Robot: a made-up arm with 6 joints. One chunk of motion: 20 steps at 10 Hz.
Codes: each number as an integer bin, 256 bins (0 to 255) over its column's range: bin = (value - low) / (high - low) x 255, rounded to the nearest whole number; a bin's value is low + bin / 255 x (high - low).
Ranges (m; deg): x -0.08..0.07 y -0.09..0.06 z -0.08..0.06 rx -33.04..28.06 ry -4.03..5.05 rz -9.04..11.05
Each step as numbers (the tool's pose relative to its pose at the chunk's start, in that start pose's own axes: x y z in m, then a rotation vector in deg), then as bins.
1 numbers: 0.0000 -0.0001 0.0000 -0.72 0.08 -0.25
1 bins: 136 153 146 135 115 112
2 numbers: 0.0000 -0.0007 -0.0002 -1.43 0.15 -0.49
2 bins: 136 152 145 132 117 109
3 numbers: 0.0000 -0.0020 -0.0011 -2.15 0.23 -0.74
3 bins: 136 150 144 129 120 105
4 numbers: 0.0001 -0.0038 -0.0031 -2.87 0.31 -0.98
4 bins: 136 147 140 126 122 102
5 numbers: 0.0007 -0.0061 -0.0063 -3.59 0.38 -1.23
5 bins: 137 143 134 123 124 99
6 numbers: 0.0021 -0.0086 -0.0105 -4.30 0.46 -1.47
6 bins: 140 138 127 120 126 96
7 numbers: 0.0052 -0.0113 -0.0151 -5.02 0.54 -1.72
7 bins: 145 134 118 117 128 93
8 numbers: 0.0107 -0.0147 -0.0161 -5.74 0.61 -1.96
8 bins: 154 128 116 114 130 90
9 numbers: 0.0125 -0.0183 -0.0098 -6.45 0.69 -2.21
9 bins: 157 122 128 111 133 87
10 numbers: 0.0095 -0.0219 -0.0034 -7.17 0.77 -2.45
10 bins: 152 116 140 108 135 84
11 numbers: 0.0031 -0.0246 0.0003 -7.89 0.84 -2.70
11 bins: 141 111 146 105 137 80
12 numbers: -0.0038 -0.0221 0.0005 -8.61 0.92 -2.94
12 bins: 130 115 147 102 139 77
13 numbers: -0.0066 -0.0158 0.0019 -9.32 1.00 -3.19
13 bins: 125 126 149 99 141 74
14 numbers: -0.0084 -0.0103 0.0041 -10.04 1.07 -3.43
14 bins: 122 135 153 96 143 71
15 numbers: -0.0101 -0.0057 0.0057 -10.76 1.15 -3.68
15 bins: 119 143 156 93 145 68
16 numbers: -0.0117 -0.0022 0.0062 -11.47 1.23 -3.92
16 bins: 116 149 157 90 148 65
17 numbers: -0.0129 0.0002 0.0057 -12.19 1.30 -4.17
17 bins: 114 153 156 87 150 62
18 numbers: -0.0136 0.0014 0.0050 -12.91 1.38 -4.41
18 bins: 113 155 155 84 152 59
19 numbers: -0.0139 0.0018 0.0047 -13.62 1.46 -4.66
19 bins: 112 156 154 81 154 56
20 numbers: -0.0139 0.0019 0.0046 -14.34 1.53 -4.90
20 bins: 112 156 154 78 156 53
